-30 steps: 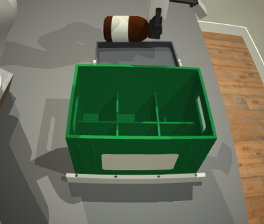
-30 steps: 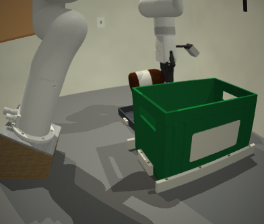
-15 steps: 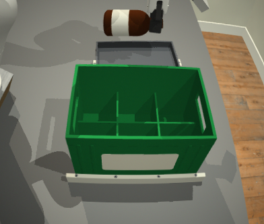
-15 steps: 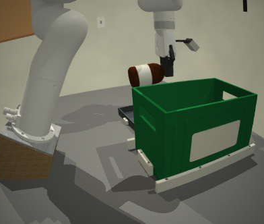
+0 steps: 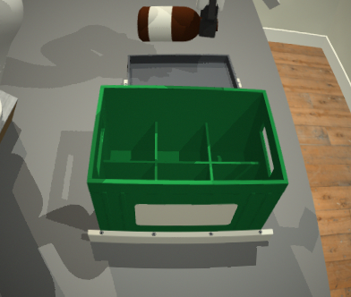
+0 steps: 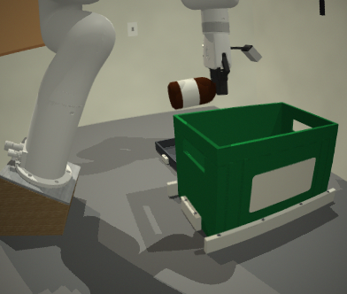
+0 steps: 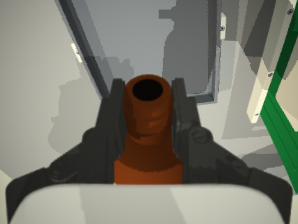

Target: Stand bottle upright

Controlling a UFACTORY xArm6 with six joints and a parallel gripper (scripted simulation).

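The brown bottle lies 50 mm behind my hand, 10 mm to the left of it and 10 mm below it. From my hand the other things lie so: green crate: 90 mm behind, 260 mm to the right, 100 mm below; dark grey tray: 30 mm behind, 10 mm to the left, 180 mm below.
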